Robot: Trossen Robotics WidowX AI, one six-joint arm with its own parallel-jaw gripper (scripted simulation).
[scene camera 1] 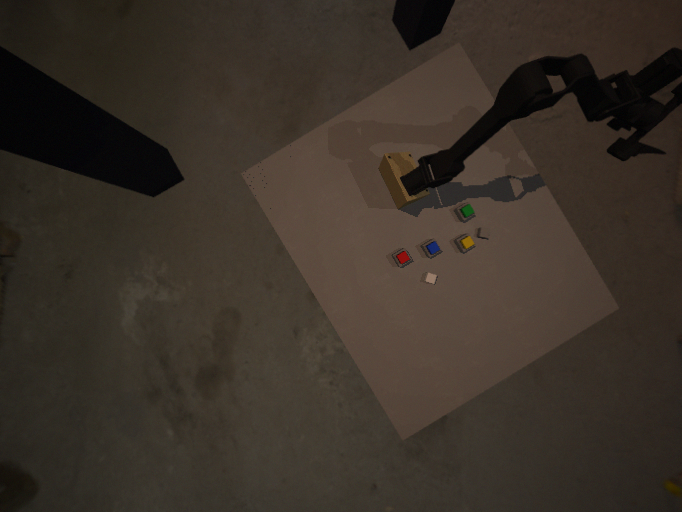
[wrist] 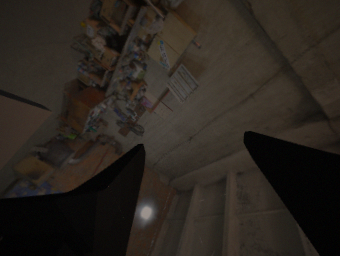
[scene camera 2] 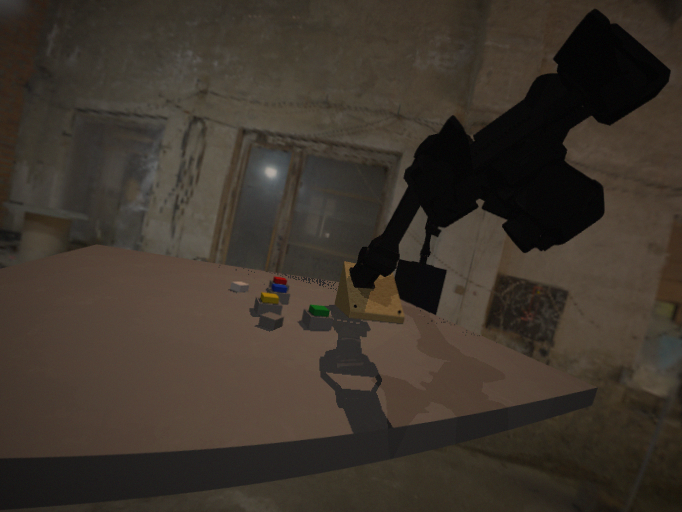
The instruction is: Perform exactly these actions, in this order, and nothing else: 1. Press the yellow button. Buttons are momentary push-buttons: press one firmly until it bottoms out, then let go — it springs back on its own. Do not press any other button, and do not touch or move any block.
Labels:
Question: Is the gripper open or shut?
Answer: Open.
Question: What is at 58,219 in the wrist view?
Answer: The gripper.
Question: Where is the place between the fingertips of the gripper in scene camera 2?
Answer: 522,71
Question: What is the gripper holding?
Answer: Nothing.

